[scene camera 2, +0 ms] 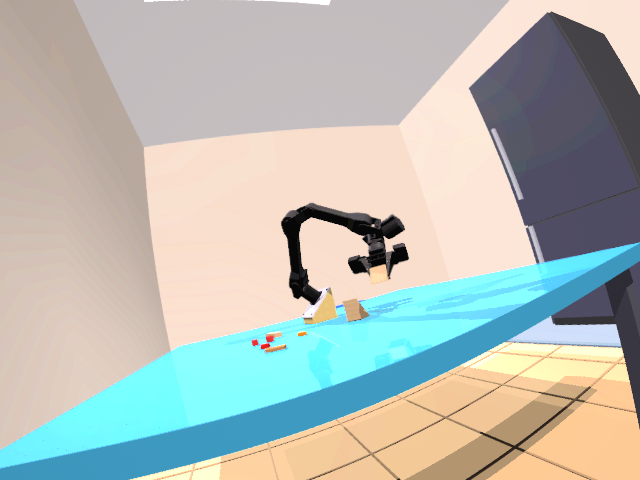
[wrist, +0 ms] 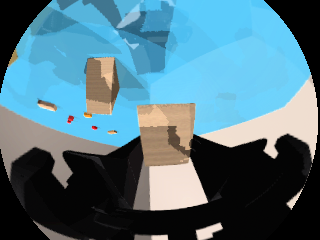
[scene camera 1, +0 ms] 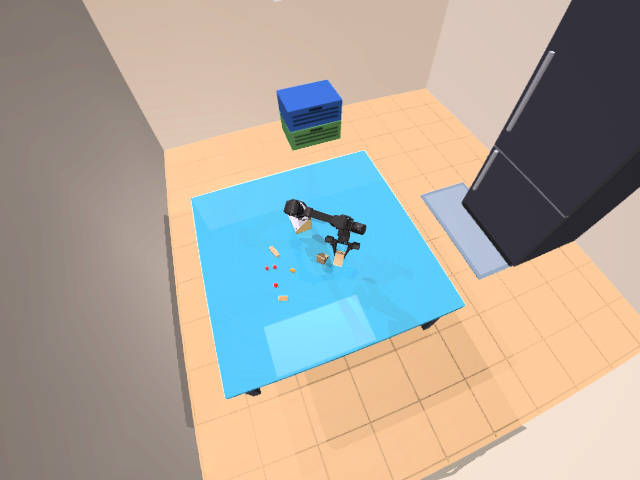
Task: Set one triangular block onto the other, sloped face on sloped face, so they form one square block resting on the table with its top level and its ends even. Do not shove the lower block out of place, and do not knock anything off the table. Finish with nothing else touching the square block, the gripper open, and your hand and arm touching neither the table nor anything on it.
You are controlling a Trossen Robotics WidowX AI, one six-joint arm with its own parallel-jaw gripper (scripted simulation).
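Observation:
Scene camera 2 shows the gripper (scene camera 2: 380, 277), and the wrist view has the gripper (wrist: 164, 136) in it too.

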